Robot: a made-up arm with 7 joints. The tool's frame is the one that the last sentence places.
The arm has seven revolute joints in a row. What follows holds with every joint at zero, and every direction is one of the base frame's. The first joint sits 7 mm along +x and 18 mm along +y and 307 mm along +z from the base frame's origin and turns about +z. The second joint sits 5 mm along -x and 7 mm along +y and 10 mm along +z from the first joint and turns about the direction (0, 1, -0.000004). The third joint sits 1 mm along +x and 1 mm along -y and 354 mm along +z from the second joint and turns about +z. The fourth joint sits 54 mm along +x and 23 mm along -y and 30 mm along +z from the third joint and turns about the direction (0, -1, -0.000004). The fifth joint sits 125 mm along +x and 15 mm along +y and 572 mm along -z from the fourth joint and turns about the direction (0, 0.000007, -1). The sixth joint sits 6 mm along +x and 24 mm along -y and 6 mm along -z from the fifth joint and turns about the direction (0, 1, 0.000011). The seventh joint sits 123 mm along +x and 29 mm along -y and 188 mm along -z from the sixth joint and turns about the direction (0, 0.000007, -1). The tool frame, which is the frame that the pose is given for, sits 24 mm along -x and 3 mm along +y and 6 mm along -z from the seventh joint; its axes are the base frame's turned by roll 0, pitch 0 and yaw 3.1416 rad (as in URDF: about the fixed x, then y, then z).
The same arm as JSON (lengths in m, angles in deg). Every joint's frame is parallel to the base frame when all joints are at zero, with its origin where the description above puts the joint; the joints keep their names.
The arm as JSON. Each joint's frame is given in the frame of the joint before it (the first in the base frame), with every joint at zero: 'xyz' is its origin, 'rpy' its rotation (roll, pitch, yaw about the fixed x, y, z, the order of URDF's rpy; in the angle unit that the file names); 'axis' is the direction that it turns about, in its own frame. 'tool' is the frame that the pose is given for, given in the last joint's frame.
{"units": {"length": "m", "angle": "deg"}, "joints": [
  {"name": "joint 1", "type": "revolute", "origin": {"xyz": [0.007, 0.018, 0.307], "rpy": [0.0, 0.0, 0.0]}, "axis": "+z"},
  {"name": "joint 2", "type": "revolute", "origin": {"xyz": [-0.005, 0.007, 0.01], "rpy": [0.0, 0.0, 0.0]}, "axis": "+y"},
  {"name": "joint 3", "type": "revolute", "origin": {"xyz": [0.001, -0.001, 0.354], "rpy": [0.0, 0.0, 0.0]}, "axis": "+z"},
  {"name": "joint 4", "type": "revolute", "origin": {"xyz": [0.054, -0.023, 0.03], "rpy": [0.0, 0.0, 0.0]}, "axis": "-y"},
  {"name": "joint 5", "type": "revolute", "origin": {"xyz": [0.125, 0.015, -0.572], "rpy": [0.0, 0.0, 0.0]}, "axis": "-z"},
  {"name": "joint 6", "type": "revolute", "origin": {"xyz": [0.006, -0.024, -0.006], "rpy": [0.0, 0.0, 0.0]}, "axis": "+y"},
  {"name": "joint 7", "type": "revolute", "origin": {"xyz": [0.123, -0.029, -0.188], "rpy": [0.0, 0.0, 0.0]}, "axis": "-z"}
], "tool": {"origin": {"xyz": [-0.024, 0.003, -0.006], "rpy": [0.0, 0.0, -180.0]}}}

